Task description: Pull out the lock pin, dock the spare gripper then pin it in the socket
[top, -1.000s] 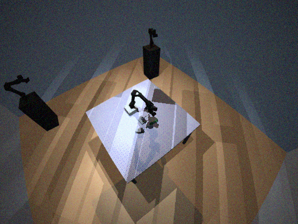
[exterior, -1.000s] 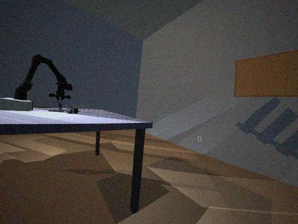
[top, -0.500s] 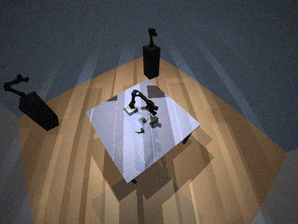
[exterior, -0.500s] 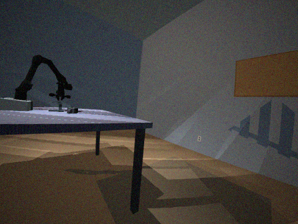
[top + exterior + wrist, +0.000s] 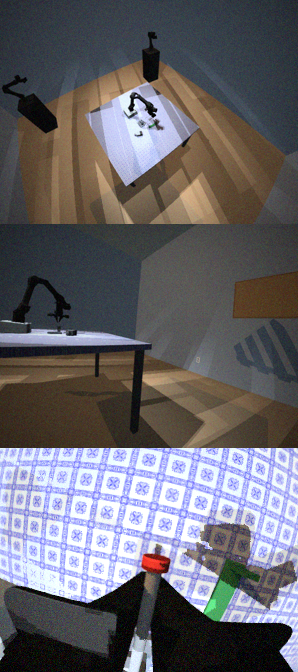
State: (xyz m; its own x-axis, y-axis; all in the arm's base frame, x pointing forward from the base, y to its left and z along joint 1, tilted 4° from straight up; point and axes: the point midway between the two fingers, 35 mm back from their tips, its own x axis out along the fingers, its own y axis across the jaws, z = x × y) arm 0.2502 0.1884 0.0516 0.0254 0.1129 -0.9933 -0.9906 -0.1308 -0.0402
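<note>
Now: the green bracket 120 mm ahead of my gripper tip, 40 mm to the right of it and 60 mm below it. The rest, counted from my gripper tip: mount (10 mm ahead, 170 mm to the right, 40 mm below); then spare gripper (140 mm ahead, 300 mm to the right, 60 mm below).
</note>
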